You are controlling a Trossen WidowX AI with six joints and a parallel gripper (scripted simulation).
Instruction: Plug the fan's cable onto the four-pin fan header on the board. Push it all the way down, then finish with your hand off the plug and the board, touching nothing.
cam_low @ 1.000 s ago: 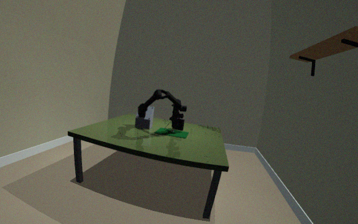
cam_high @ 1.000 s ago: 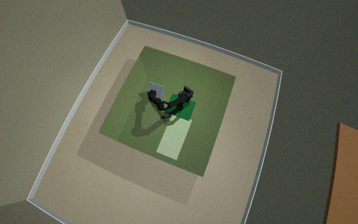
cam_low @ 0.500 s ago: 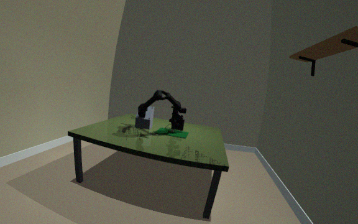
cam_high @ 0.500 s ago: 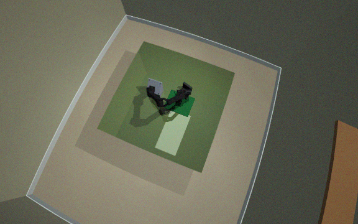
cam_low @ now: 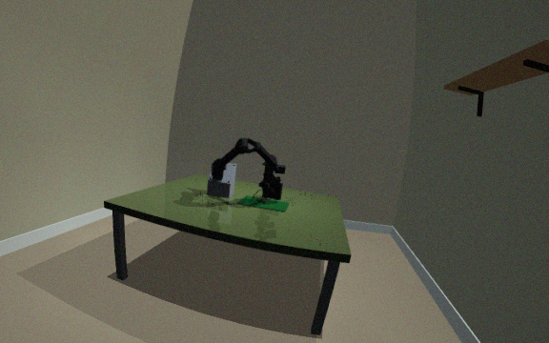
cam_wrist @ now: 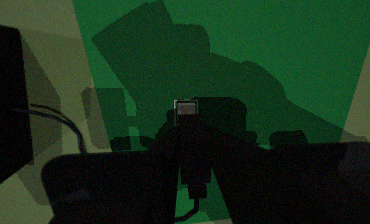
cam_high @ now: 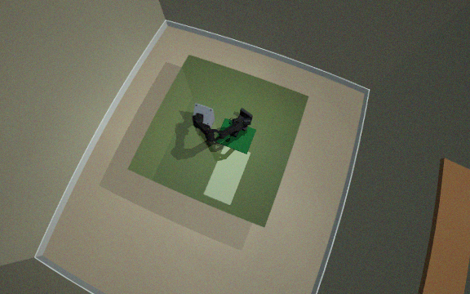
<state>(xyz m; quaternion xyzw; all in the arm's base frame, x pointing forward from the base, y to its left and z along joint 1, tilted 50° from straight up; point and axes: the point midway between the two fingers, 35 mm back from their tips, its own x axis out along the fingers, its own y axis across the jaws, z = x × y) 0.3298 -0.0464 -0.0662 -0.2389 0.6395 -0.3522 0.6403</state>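
Now: gripper tip 1 cm below the dark plug and 1 cm past it. The rest, counted from my gripper tip: four-pin header 4 cm below; then green board 6 cm below, 5 cm to the right; then black fan 14 cm to the left, 3 cm ahead, 2 cm above.
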